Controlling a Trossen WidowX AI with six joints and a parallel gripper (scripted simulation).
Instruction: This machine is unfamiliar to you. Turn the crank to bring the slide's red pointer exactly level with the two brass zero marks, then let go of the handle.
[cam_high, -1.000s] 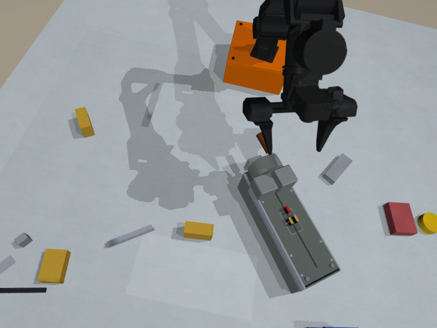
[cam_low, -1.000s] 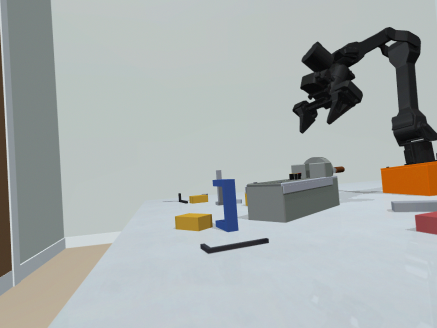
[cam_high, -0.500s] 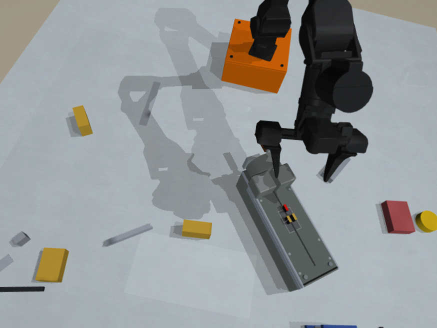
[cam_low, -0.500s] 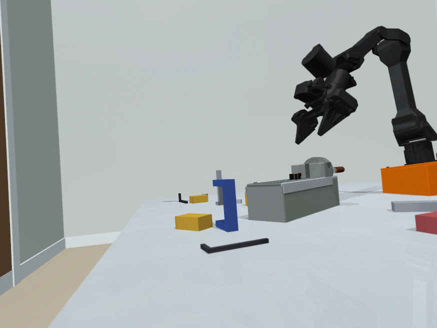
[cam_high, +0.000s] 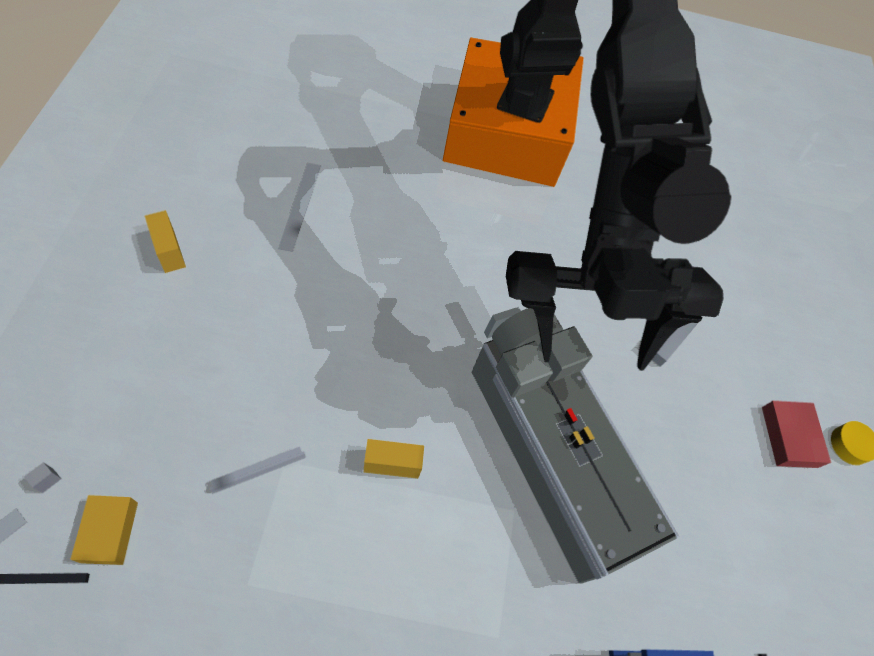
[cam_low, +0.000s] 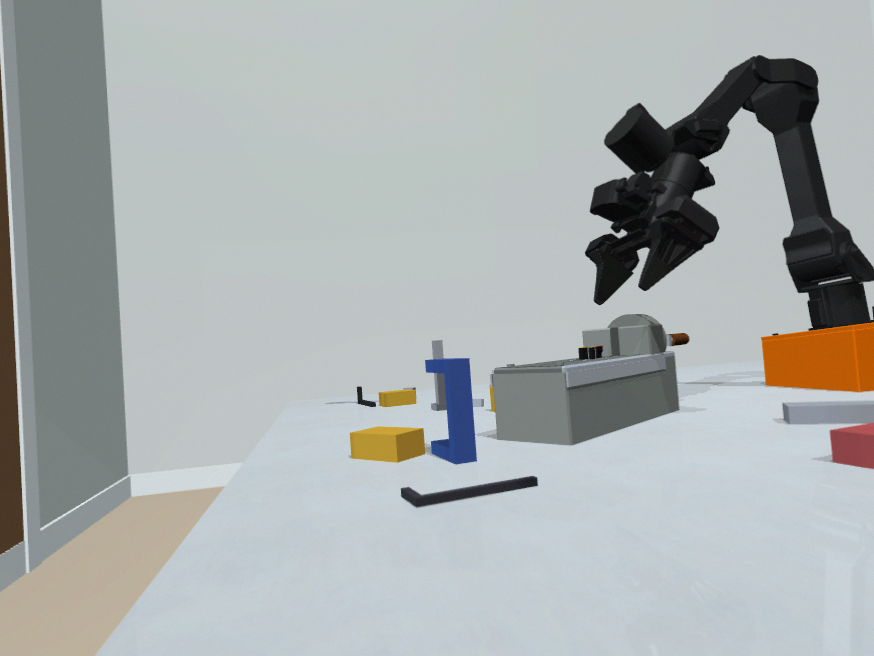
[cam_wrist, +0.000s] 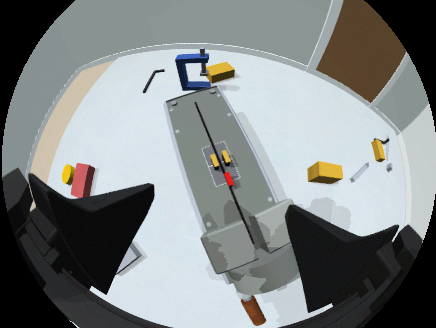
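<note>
Now: the brown handle 10 cm behind my gripper tip, 9 cm to the right of it and 6 cm below it. The rest, counted from my gripper tip: red pointer 6 cm below, 3 cm ahead, 1 cm to the left; grey block 17 cm behind, 14 cm below, 11 cm to the left; blue clamp 21 cm ahead, 16 cm to the left, 9 cm below.
</note>
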